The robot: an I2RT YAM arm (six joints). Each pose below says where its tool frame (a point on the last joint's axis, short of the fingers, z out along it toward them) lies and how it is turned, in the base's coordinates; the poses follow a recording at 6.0 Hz.
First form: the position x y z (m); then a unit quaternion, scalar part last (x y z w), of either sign.
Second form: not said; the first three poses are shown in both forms.
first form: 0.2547 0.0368 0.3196 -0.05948 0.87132 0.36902 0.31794
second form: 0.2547 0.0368 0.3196 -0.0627 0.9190 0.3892 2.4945
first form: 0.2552 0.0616 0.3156 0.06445 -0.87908 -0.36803 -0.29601
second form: 0.2552 0.0616 0.3156 -0.0675 0.9203 0.3853 2.5406
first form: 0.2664 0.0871 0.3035 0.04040 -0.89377 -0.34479 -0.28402
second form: 0.2664 0.0871 0.3035 -0.0421 0.9322 0.3596 2.5656
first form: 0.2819 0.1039 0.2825 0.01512 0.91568 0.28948 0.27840
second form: 0.2819 0.1039 0.2825 0.0157 0.9534 0.3014 2.5773
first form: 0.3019 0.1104 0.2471 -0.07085 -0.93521 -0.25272 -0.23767
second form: 0.3019 0.1104 0.2471 0.0729 0.9628 0.2602 2.6617
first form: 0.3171 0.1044 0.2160 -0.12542 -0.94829 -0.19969 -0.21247
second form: 0.3171 0.1044 0.2160 0.1284 0.9704 0.2044 2.7134
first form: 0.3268 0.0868 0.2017 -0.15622 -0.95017 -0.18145 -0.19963
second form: 0.3268 0.0868 0.2017 0.1594 0.9697 0.1852 2.7396
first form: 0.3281 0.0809 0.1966 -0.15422 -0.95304 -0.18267 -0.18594
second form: 0.3281 0.0809 0.1966 0.1570 0.9699 0.1859 2.7675
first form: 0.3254 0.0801 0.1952 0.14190 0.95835 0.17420 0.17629
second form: 0.3254 0.0801 0.1952 0.1442 0.9736 0.1770 2.7872
